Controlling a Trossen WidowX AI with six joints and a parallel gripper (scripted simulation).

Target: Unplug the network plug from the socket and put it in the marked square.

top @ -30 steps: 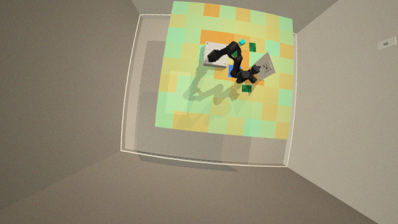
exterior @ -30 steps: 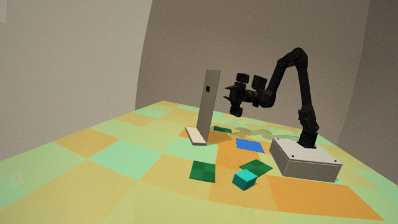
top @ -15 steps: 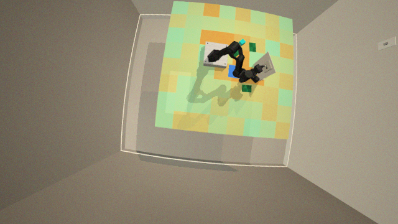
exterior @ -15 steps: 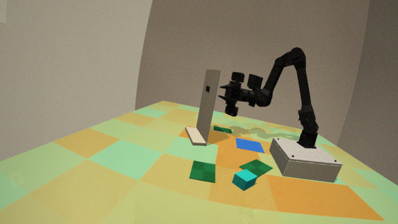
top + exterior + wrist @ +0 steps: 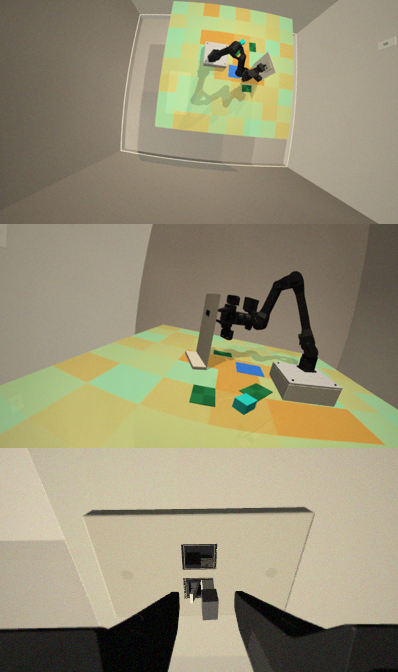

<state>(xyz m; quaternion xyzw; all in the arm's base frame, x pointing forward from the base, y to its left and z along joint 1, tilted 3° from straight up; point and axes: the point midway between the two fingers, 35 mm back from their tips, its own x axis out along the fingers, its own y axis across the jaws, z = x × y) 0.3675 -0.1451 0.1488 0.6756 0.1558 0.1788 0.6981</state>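
Right now my gripper tip is 10 mm short of the grey network plug. Also, from my gripper tip: upright beige panel 30 mm ahead, 70 mm below; blue marked square 190 mm behind, 20 mm to the left, 200 mm below.
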